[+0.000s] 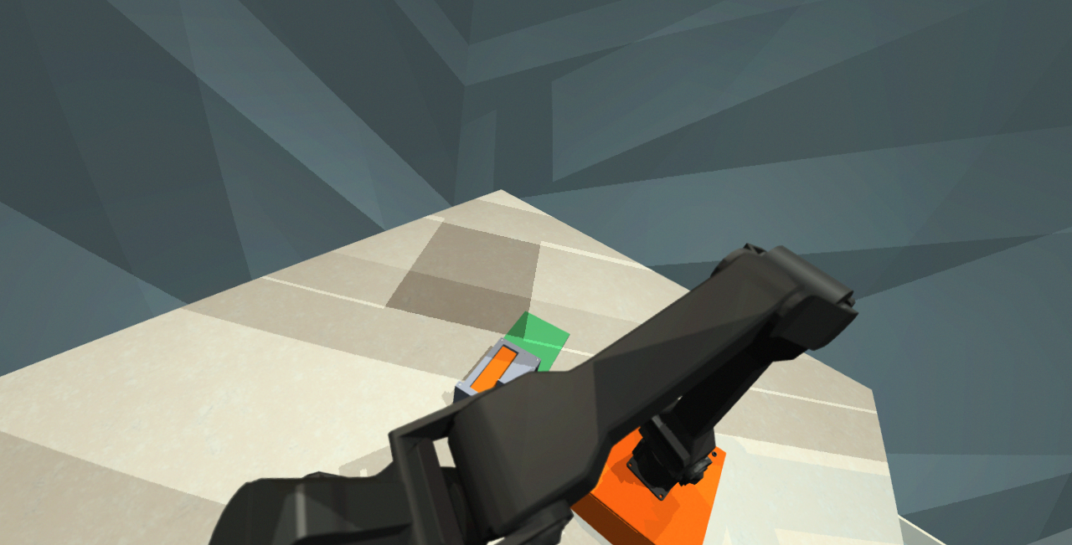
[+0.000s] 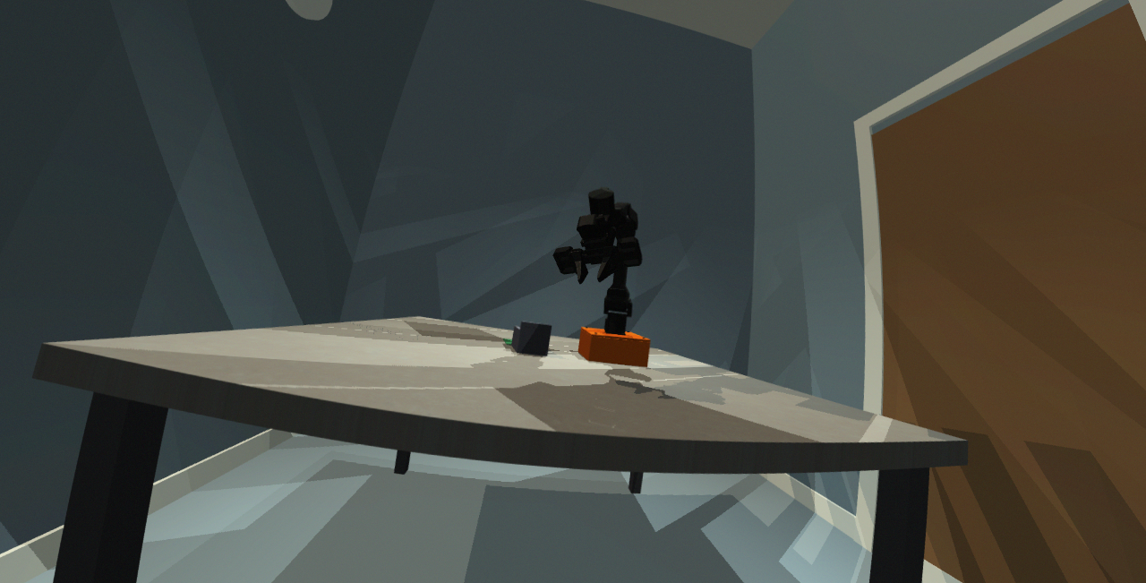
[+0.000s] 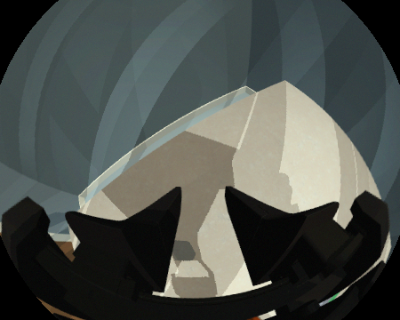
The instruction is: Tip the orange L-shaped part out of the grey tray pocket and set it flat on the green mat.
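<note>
The orange L-shaped part is 16 cm ahead of my gripper tip, 36 cm to the right of it and 15 cm below it. The rest, counted from my gripper tip: green mat: 22 cm ahead, 51 cm to the right, 21 cm below.
</note>
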